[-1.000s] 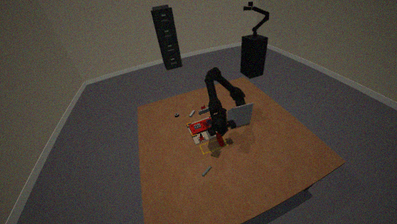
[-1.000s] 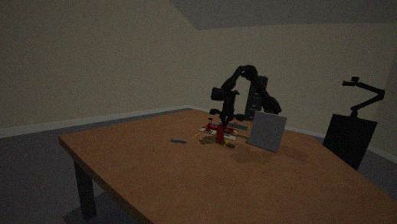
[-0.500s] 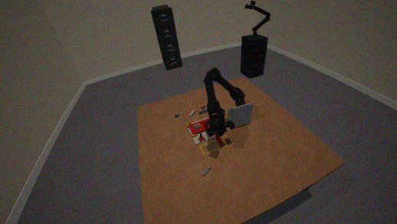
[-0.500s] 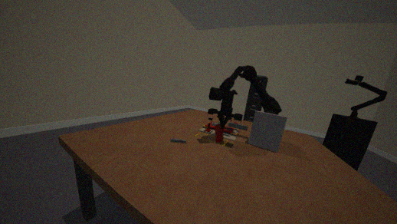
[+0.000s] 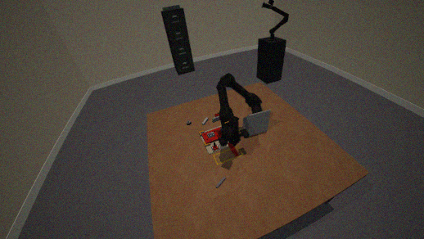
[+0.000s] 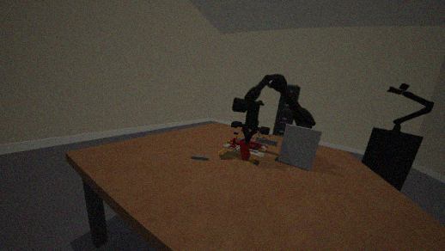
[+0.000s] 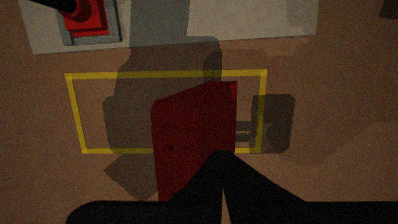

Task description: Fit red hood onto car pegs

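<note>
Right now the red hood is 30 mm below my gripper tip and 10 mm ahead of it. From my gripper tip the other things lie so: jig 200 mm to the right, 70 mm below, 40 mm ahead.
</note>
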